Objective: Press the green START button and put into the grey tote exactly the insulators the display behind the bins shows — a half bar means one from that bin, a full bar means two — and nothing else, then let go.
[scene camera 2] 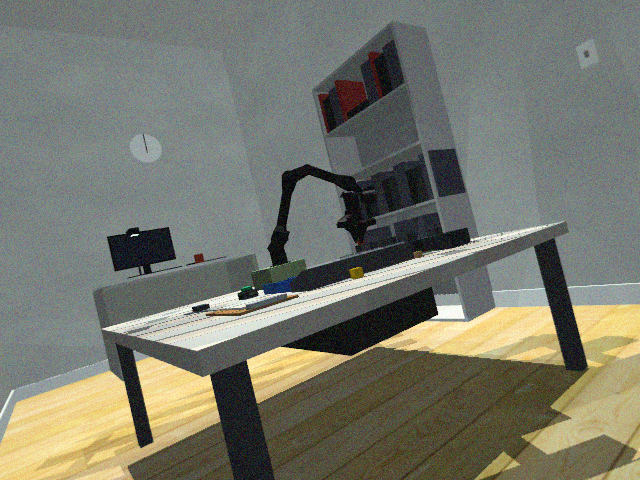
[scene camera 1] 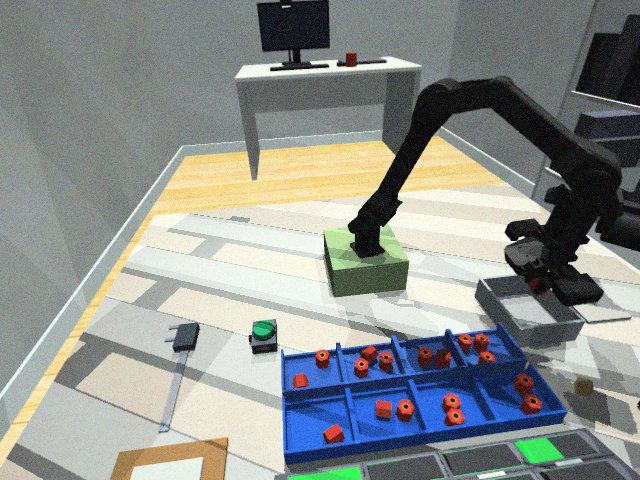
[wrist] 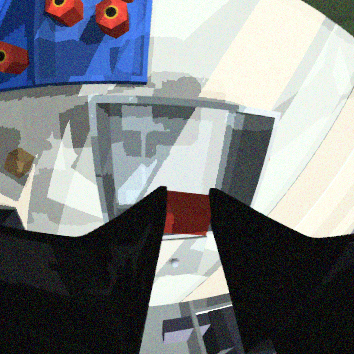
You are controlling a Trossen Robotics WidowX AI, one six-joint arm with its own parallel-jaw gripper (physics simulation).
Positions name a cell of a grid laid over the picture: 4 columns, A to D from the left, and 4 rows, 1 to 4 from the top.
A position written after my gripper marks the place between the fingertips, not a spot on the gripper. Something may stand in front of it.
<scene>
my gripper: scene camera 2 C3; scene camera 1 D3; wrist C3
</scene>
